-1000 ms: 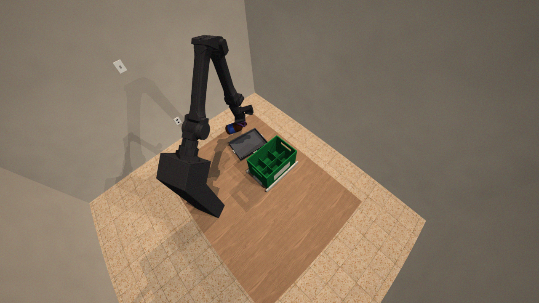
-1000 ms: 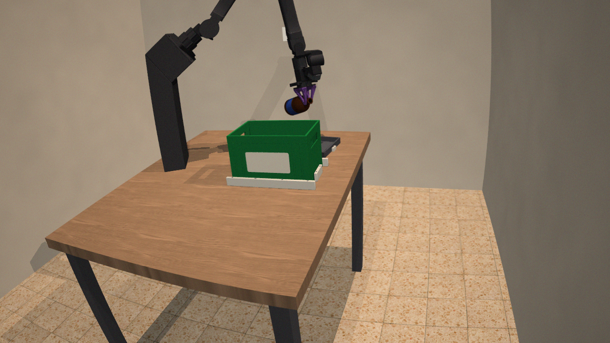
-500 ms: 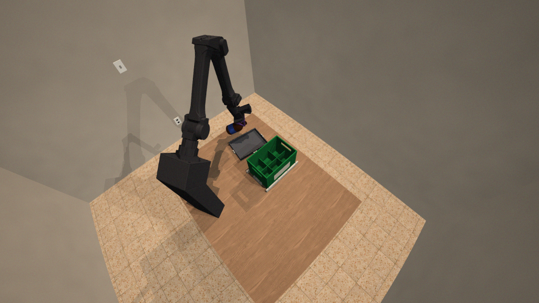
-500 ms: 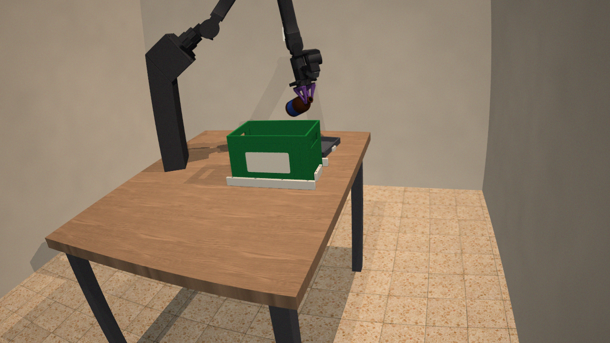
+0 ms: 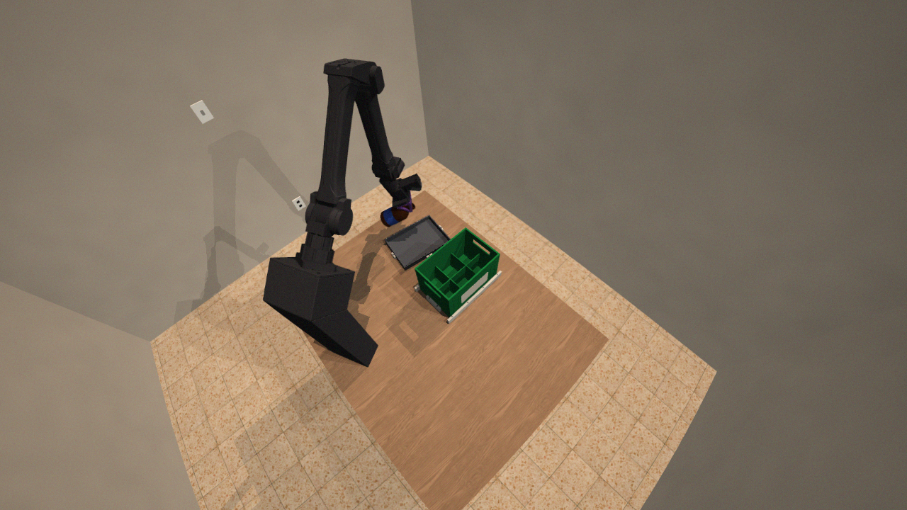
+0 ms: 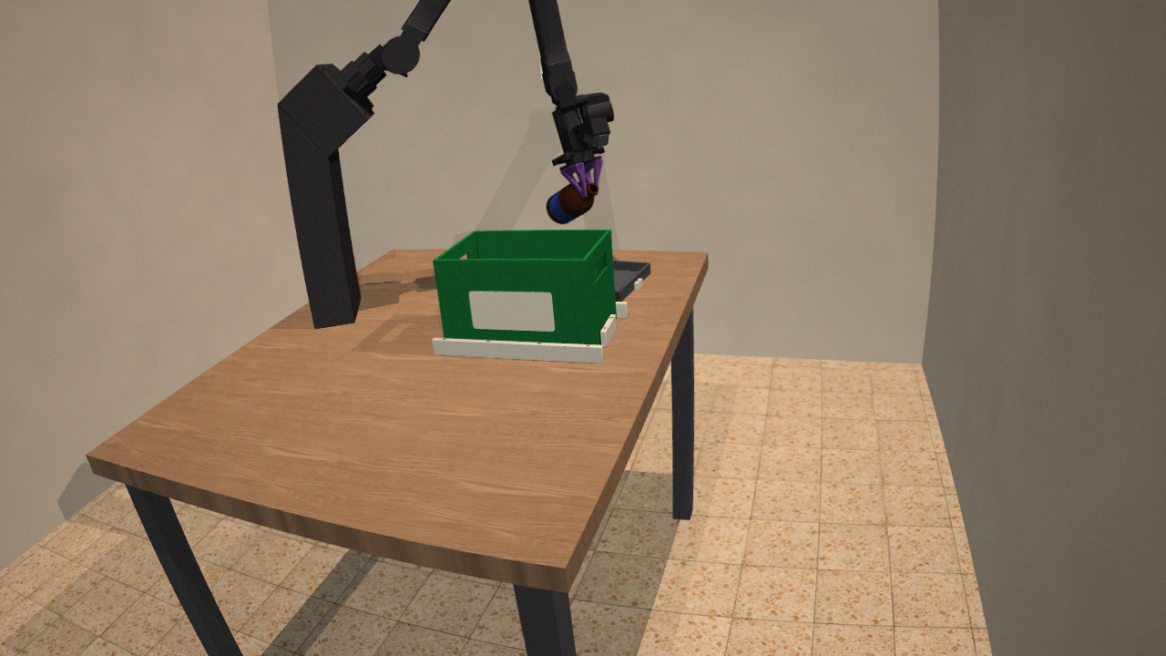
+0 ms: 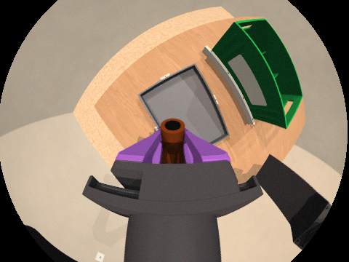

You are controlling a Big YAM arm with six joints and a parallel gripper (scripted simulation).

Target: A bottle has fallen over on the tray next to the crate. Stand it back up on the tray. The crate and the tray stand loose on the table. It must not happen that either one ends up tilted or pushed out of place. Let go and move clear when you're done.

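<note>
My gripper is now 5 cm past the brown bottle, 2 cm above it and 1 cm to the right of it. Round my hand: green crate: 30 cm to the right, 12 cm ahead, 11 cm below; tray: 18 cm below, 4 cm to the right.
</note>
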